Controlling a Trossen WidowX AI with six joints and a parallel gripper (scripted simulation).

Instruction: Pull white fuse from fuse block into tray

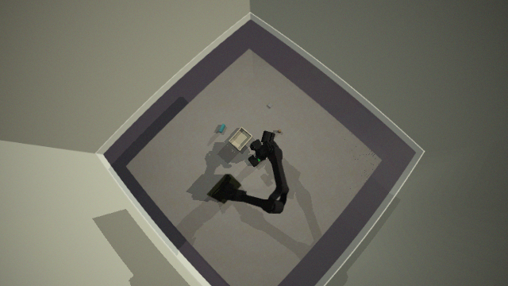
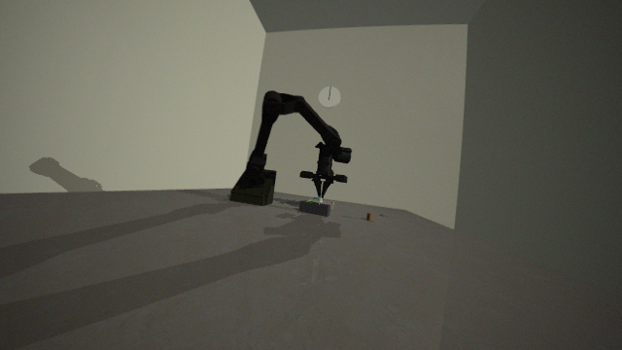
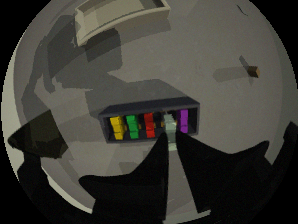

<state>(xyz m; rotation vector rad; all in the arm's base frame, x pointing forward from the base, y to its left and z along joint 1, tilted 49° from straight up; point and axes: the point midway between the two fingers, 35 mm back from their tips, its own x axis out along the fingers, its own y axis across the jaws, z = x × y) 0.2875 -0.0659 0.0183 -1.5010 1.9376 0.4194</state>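
The red fuse lies 20 mm behind my gripper tip, 10 mm to the left of it and 40 mm below it. Round my gripper tip: green fuse (40 mm behind, 10 mm to the left, 40 mm below); then purple fuse (20 mm ahead, 10 mm to the right, 40 mm below); then white fuse (10 mm below).
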